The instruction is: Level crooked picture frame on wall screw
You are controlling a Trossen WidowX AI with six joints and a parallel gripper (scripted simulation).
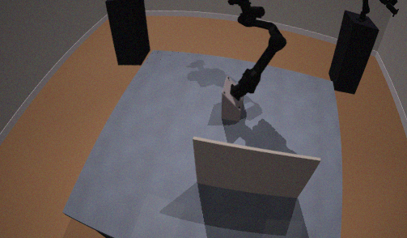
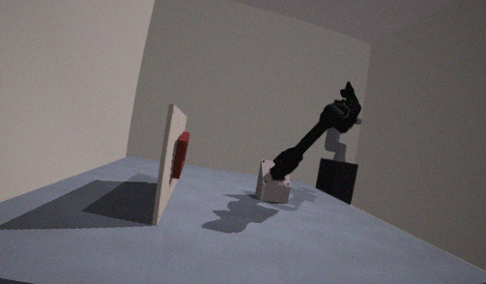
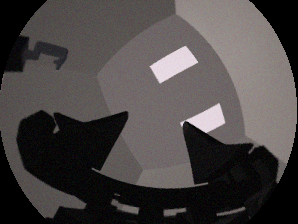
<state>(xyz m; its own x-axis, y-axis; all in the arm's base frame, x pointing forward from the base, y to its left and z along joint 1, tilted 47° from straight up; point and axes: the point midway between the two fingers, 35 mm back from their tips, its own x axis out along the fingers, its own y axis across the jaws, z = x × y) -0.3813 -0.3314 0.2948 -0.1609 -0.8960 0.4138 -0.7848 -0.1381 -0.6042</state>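
The picture frame lies 80 cm ahead of my gripper tip, 14 cm to the left of it and 45 cm below it. Also, from my gripper tip: wall panel (81 cm ahead, 15 cm to the left, 47 cm below).
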